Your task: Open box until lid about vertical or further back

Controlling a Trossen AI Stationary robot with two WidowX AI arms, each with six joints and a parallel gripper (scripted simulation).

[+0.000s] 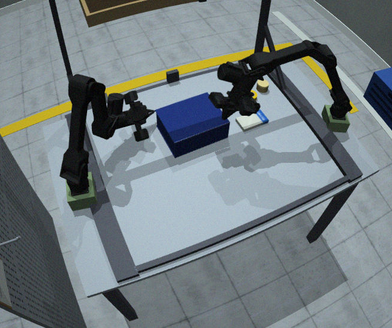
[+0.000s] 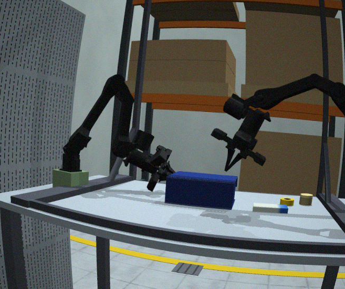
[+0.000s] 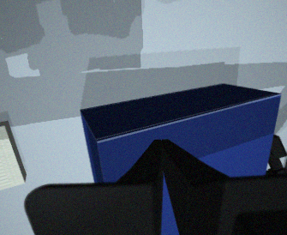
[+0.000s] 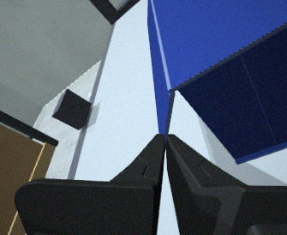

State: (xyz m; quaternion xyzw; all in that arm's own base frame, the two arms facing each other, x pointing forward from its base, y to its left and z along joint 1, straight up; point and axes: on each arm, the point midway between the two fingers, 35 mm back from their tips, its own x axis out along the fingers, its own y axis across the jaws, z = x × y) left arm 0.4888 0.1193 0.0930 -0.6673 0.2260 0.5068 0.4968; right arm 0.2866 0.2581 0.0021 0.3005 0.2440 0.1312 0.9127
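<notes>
Now: right hand 2 cm past the lid flap and 14 cm to the right of it. The rest, counted from my right hand: yellow ring (1 cm behind, 45 cm to the left, 6 cm below); tan cylinder (5 cm behind, 53 cm to the left, 4 cm below).
</notes>
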